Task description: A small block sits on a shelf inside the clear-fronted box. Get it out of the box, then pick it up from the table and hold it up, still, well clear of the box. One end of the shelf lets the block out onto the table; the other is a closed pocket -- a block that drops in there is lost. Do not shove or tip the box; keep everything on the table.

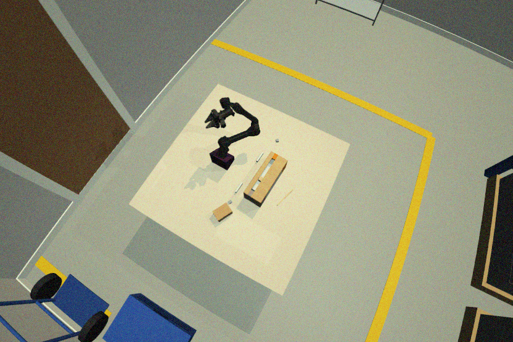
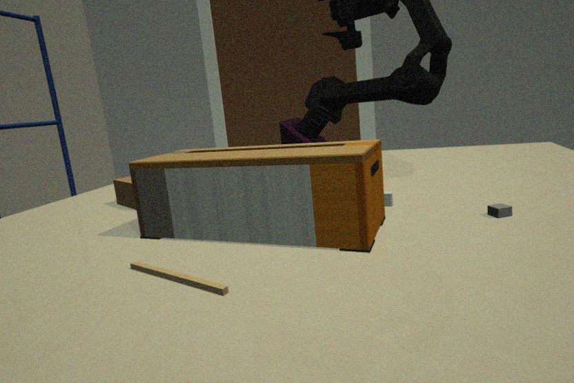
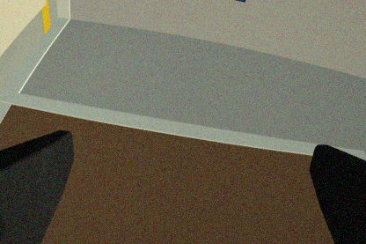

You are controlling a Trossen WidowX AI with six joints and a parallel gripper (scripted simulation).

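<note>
Now: gripper tip 440 mm short of the long wooden box, 350 mm above it and 80 mm to the left of it. The rest, counted from my gripper tip: thin wooden stick 660 mm ahead, 410 mm below, 160 mm to the right; then flat tan block 430 mm to the right, 380 mm below, 270 mm ahead.
</note>
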